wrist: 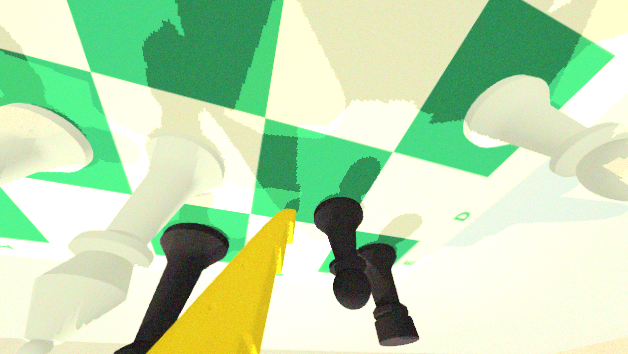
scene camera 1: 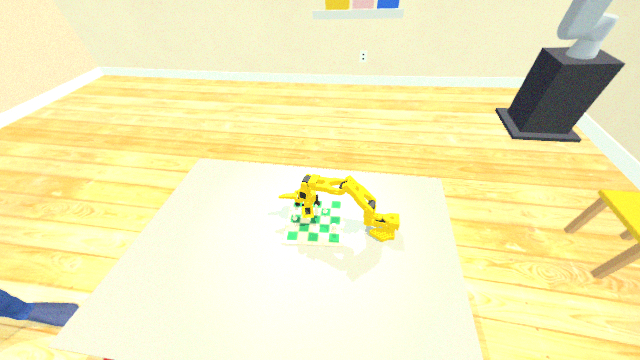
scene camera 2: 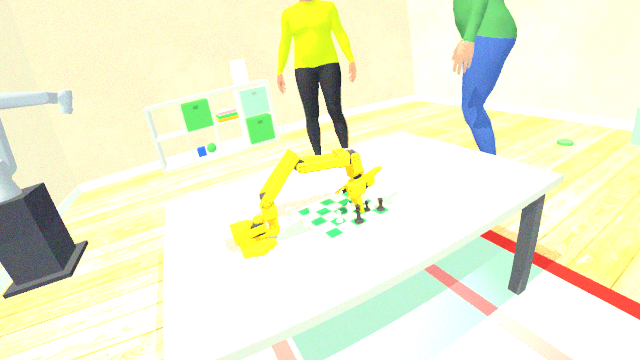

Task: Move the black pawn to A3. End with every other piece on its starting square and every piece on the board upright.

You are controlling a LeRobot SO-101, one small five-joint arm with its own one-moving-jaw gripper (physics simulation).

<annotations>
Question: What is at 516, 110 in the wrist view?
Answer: A white pawn.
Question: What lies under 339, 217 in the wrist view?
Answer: A black pawn.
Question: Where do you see a chessboard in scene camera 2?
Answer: At 324, 224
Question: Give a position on a chessboard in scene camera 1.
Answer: At 315, 231
</annotations>
